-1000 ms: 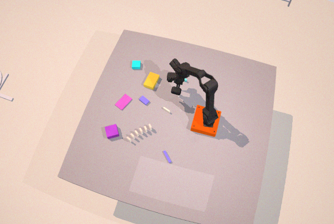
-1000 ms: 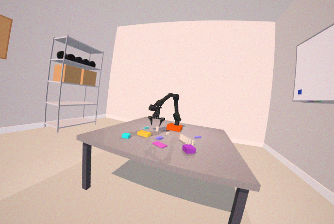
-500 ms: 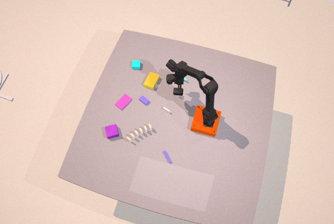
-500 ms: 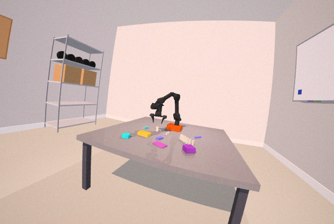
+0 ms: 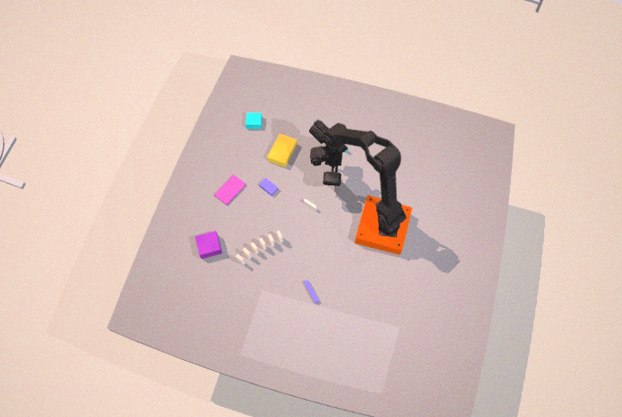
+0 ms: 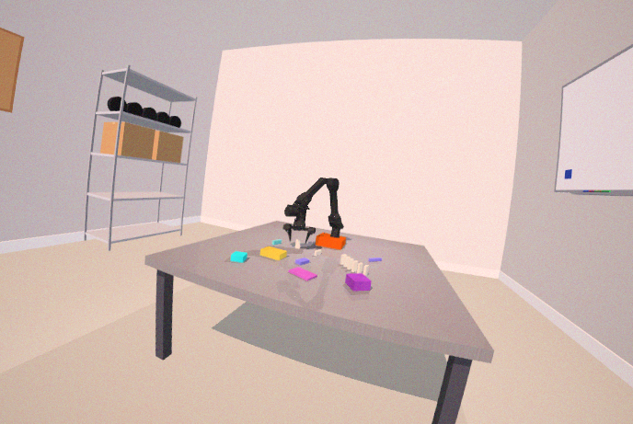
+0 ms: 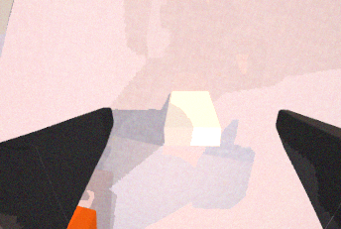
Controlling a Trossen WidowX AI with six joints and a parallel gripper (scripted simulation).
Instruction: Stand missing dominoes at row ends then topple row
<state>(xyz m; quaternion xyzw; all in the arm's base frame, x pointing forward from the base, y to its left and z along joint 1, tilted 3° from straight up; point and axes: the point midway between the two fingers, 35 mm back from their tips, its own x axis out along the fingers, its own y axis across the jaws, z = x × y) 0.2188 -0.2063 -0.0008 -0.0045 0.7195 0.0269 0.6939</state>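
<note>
My gripper tip is 13 cm to the left of the cyan bar, 2 cm past it and 2 cm above it. From my gripper tip the other things lie so: yellow block 20 cm ahead, 8 cm to the right, 2 cm below; then magenta slab 37 cm ahead, 10 cm to the left, 3 cm below; then cyan block 34 cm ahead, 21 cm to the right, 2 cm below.
</note>
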